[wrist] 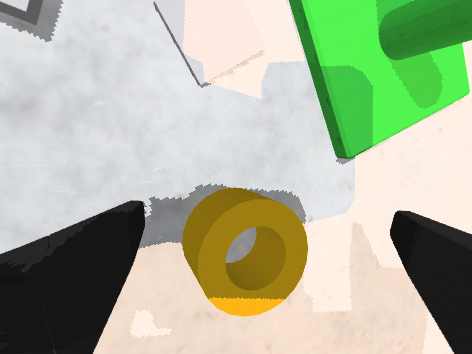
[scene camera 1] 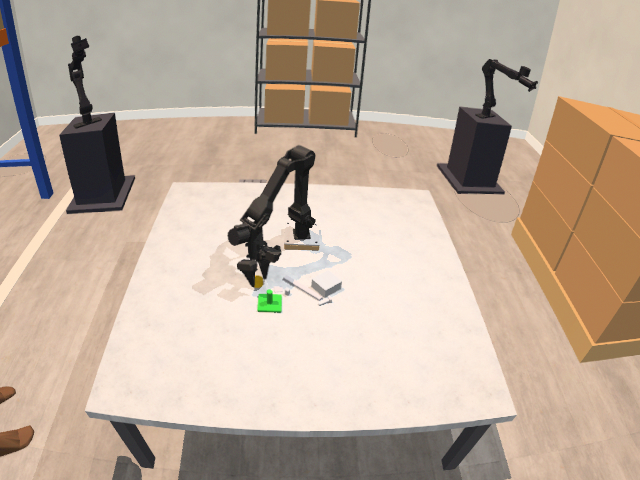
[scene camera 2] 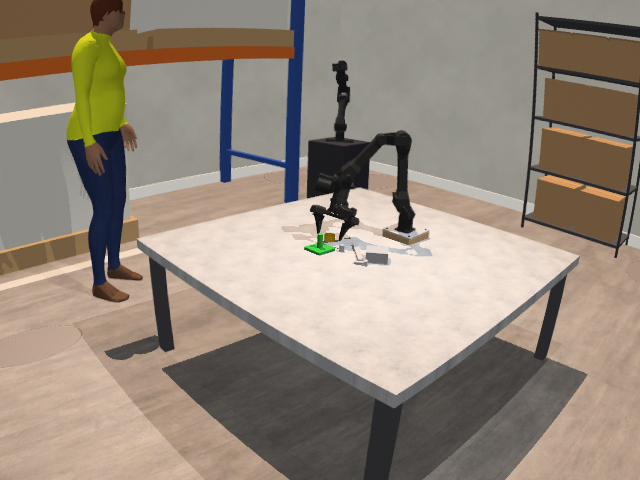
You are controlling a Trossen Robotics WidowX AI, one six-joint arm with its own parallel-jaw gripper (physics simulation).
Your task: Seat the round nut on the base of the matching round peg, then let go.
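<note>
The round nut is a yellow-orange ring [scene camera 1: 258,282] [scene camera 2: 329,237] [wrist: 209,260] that stands on the table beside the green base, its hole facing up. The round peg [scene camera 1: 269,296] [scene camera 2: 320,240] [wrist: 425,30] rises upright from a square green base [scene camera 1: 264,307] [scene camera 2: 316,250] [wrist: 345,45]. My gripper [scene camera 1: 260,282] [scene camera 2: 329,237] [wrist: 268,217] is open, pointing down low over the table. Its two black fingertips stand on either side of the nut, with a gap on each side. In the wrist view the nut is a little nearer the left finger.
A grey-white block [scene camera 1: 326,284] [scene camera 2: 376,255], a long thin pale bar [scene camera 1: 302,288] and a small grey piece [scene camera 1: 287,292] [scene camera 2: 341,248] lie beside the green base. A small pale piece [scene camera 1: 325,302] [scene camera 2: 360,262] lies near the bar's end. The table [scene camera 1: 310,372] [scene camera 2: 392,320] bears them all.
</note>
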